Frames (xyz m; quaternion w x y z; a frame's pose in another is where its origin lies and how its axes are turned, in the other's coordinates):
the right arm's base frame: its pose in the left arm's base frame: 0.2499 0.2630 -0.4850 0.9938 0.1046 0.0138 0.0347
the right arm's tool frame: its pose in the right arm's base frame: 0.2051 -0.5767 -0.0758 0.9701 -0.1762 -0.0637 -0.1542
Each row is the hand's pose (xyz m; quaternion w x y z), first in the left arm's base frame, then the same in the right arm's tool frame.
Working: the left arm's base frame: its pose in the right arm's tool frame: -0.4713 0.0426 0.7457 0.9888 0.0736 0.0399 0.1238

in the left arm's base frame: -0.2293 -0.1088 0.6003 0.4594 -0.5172 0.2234 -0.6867
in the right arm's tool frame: -0.6085 -0.2006 1.3346 0.5684 -0.5327 0.2257 -0.5850
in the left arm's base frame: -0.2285 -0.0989 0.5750 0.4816 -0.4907 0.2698 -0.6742
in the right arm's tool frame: -0.6126 -0.1875 1.3111 0.5850 -0.5101 0.2748 -0.5676
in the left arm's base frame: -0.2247 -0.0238 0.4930 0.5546 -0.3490 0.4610 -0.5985
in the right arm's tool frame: -0.6348 -0.1034 1.2417 0.6297 -0.3852 0.4787 -0.4753
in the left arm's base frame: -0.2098 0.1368 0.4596 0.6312 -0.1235 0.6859 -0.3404
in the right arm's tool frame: -0.6620 0.0588 1.2328 0.6480 -0.1742 0.7131 -0.2030
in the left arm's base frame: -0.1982 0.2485 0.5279 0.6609 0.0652 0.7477 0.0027
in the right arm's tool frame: -0.6709 0.1595 1.3168 0.6185 0.0206 0.7735 0.1369
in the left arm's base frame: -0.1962 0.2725 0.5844 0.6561 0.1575 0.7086 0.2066
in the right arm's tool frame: -0.6692 0.1753 1.3761 0.5833 0.1245 0.7311 0.3313
